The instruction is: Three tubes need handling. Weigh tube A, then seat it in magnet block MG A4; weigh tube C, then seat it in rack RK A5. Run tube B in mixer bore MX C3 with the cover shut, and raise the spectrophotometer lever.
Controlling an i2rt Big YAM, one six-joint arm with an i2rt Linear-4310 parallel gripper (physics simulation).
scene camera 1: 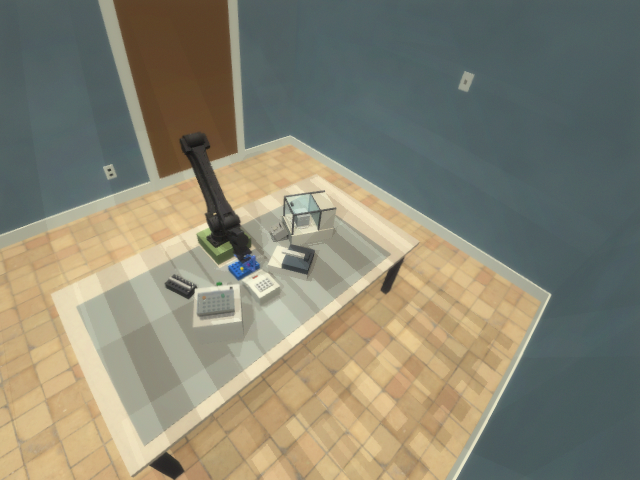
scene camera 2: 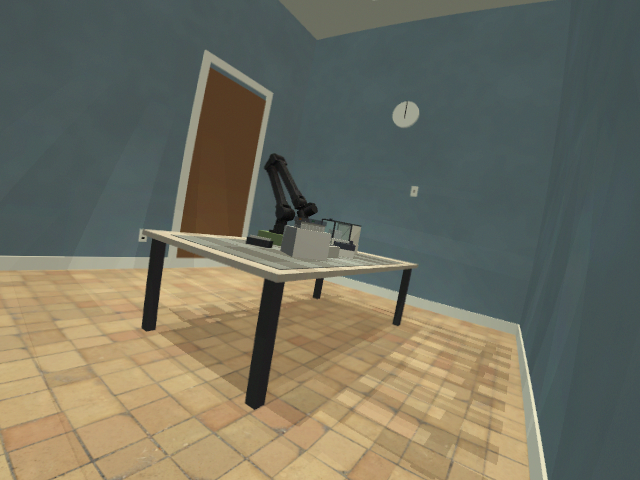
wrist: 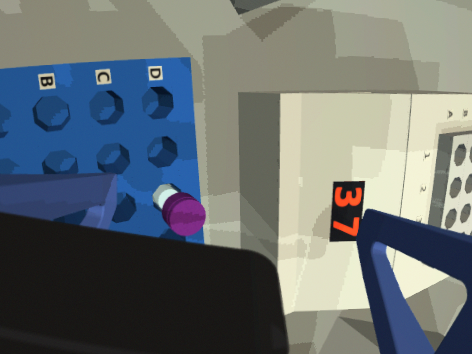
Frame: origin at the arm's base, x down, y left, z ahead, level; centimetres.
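Where they show: gripper, between the fingertips: [scene camera 1: 250, 267] [wrist: 241, 207]; arm's base, origin of its link: [scene camera 1: 220, 238] [scene camera 2: 279, 233].
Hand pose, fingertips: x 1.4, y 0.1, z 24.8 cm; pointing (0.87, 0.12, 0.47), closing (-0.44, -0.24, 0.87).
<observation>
Each offset is from my fingertips to the top centre of the thing. "spot": to the spot under its first point.
My gripper [scene camera 1: 245, 258] [wrist: 241, 207] is open and empty, above the blue rack {dx +2.2, dy -0.6, dz -5.1 cm} [scene camera 1: 237, 273] [wrist: 135, 130]. In the wrist view its fingers stand wide apart. A purple-capped tube {dx -0.2, dy +0.3, dz -2.2 cm} [wrist: 184, 213] stands in rack column D, between the fingers but nearer the left one. In scene camera 1 a yellow cap {dx -0.2, dy -3.5, dz -2.4 cm} [scene camera 1: 241, 268] also shows on the rack. The balance {spot: dx +0.7, dy +38.4, dz +3.2 cm} [scene camera 1: 311, 236] has a glass shield. A white block {dx -1.8, dy -2.2, dz +10.0 cm} [scene camera 1: 262, 285] [wrist: 320, 140] has a bore grid and a red display reading 37. Tube letters are not readable. I cannot tell which device is the mixer or the spectrophotometer.
A tall white box {dx -13.8, dy -23.4, dz +8.8 cm} [scene camera 1: 217, 322] [scene camera 2: 312, 244] with a grey bore grid stands beside a black block {dx +0.4, dy -29.3, dz -14.2 cm} [scene camera 1: 180, 285] [scene camera 2: 259, 241]. A black and white device {dx -5.0, dy +18.7, dz +8.6 cm} [scene camera 1: 298, 258] and a small grey device {spot: dx -1.6, dy +26.2, dz -10.1 cm} [scene camera 1: 278, 230] stand near the balance. A green item {dx -2.3, dy -17.2, dz -0.6 cm} [scene camera 1: 219, 283] shows behind the tall box.
</observation>
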